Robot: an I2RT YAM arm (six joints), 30 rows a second.
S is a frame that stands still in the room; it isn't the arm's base.
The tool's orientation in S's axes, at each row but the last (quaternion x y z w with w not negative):
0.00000 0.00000 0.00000 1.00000
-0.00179 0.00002 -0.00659 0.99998
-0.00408 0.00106 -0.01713 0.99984
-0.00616 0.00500 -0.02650 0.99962
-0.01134 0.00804 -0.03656 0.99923
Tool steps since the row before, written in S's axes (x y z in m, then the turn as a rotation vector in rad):
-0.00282 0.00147 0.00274 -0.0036 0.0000 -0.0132
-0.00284 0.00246 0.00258 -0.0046 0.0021 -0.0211
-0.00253 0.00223 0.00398 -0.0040 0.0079 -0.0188
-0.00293 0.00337 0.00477 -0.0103 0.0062 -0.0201
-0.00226 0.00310 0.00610 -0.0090 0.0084 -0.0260
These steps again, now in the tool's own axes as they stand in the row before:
-0.00282 0.00147 0.00274 -0.0036 0.0000 -0.0132
-0.00287 0.00241 0.00259 -0.0046 0.0021 -0.0211
-0.00261 0.00211 0.00399 -0.0042 0.0079 -0.0187
-0.00315 0.00315 0.00478 -0.0104 0.0059 -0.0201
-0.00257 0.00278 0.00613 -0.0092 0.0083 -0.0260

